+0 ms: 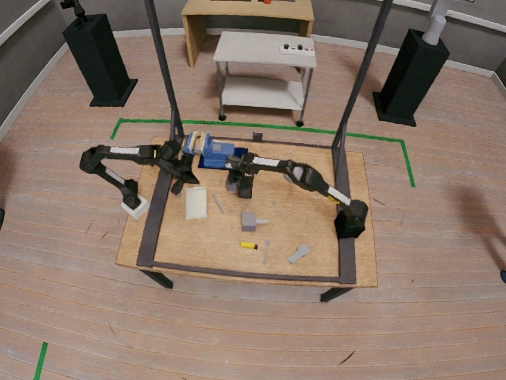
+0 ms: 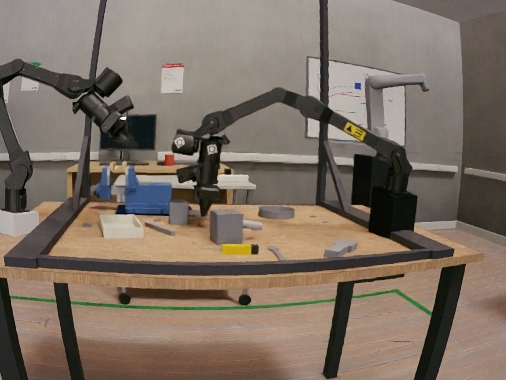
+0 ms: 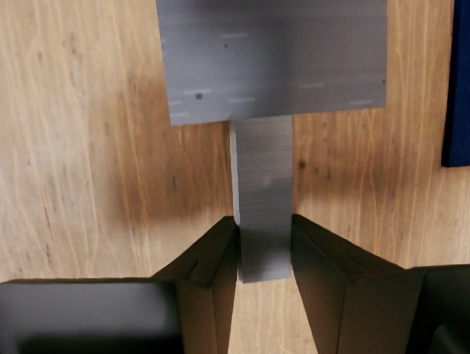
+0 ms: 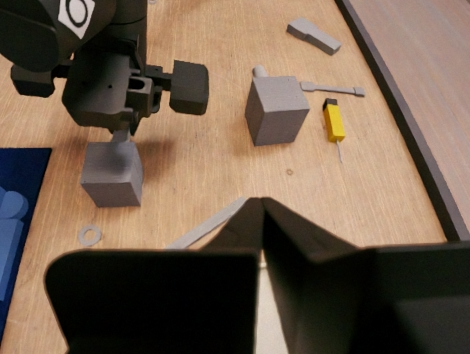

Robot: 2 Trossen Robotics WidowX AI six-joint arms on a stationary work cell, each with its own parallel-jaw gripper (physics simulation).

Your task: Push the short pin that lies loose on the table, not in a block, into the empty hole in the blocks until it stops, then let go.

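Where they show: left gripper, fingertip midpoint: (image 1: pixel 245 185) (image 2: pixel 202 215) (image 3: pixel 261 226) (image 4: pixel 123 132); right gripper, fingertip midpoint: (image 1: pixel 199 183) (image 2: pixel 137 148) (image 4: pixel 259 207); left arm's base, origin of the base link: (image 1: pixel 353 219) (image 2: pixel 395 191); right arm's base, origin of the base link: (image 1: pixel 133 202) (image 2: pixel 15 211).
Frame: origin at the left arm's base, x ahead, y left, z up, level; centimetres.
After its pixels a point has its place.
A grey block (image 1: pixel 231 185) @(y -25.8, x 52.4, z -6.4 cm) (image 2: pixel 178 212) @(y -25.8, x 52.6, z -8.7 cm) (image 3: pixel 275 60) @(y -27.9, x 50.8, z -6.1 cm) (image 4: pixel 112 175) @(y -27.8, x 53.8, z -6.1 cm) stands near the blue vise. A grey square pin (image 2: pixel 192 213) @(y -26.7, x 48.4, z -9.2 cm) (image 3: pixel 265 190) @(y -27.4, x 47.2, z -8.5 cm) (image 4: pixel 120 136) @(y -27.3, x 47.0, z -8.5 cm) has one end in this block's hole, and part of its length sticks out. My left gripper (image 2: pixel 204 213) @(y -27.2, x 45.4, z -9.8 cm) (image 3: pixel 261 226) @(y -27.2, x 45.4, z -9.8 cm) is shut on the pin's outer end, one finger against each side. Another grey block (image 1: pixel 248 222) @(y -5.6, x 46.1, z -5.1 cm) (image 2: pixel 226 227) @(y -4.2, x 46.9, z -8.1 cm) (image 4: pixel 277 105) @(y -8.4, x 48.0, z -5.1 cm) stands apart with a round pin (image 1: pixel 262 221) @(y -6.6, x 39.7, z -7.5 cm) (image 2: pixel 253 225) @(y -6.0, x 39.6, z -8.3 cm) (image 4: pixel 259 71) @(y -7.4, x 38.8, z -7.6 cm) sticking out. My right gripper (image 2: pixel 135 145) @(y -19.0, x 65.5, z 8.7 cm) (image 4: pixel 259 207) @(y -19.0, x 65.5, z 8.7 cm) is shut and empty, raised above the table.
The blue vise (image 1: pixel 218 152) @(y -43.8, x 57.8, z -3.6 cm) (image 2: pixel 149 196) @(y -43.1, x 57.8, z -7.0 cm) stands behind the light tray (image 2: pixel 124 233) @(y -12.6, x 69.7, z -11.0 cm). A flat grey bar (image 1: pixel 218 204) @(y -18.6, x 59.2, z -11.0 cm) (image 2: pixel 160 228) @(y -18.1, x 59.3, z -11.1 cm) (image 4: pixel 207 225) @(y -19.1, x 59.2, z -10.9 cm) lies beside the tray. A yellow screwdriver (image 1: pixel 248 245) @(y 3.2, x 46.9, z -10.2 cm) (image 2: pixel 237 249) @(y 3.8, x 47.3, z -11.0 cm), a wrench (image 1: pixel 266 251) @(y 6.4, x 39.2, z -11.6 cm) and a grey tool (image 1: pixel 299 254) @(y 9.7, x 24.8, z -10.5 cm) (image 2: pixel 341 248) @(y 11.7, x 26.4, z -10.5 cm) lie near the front edge.
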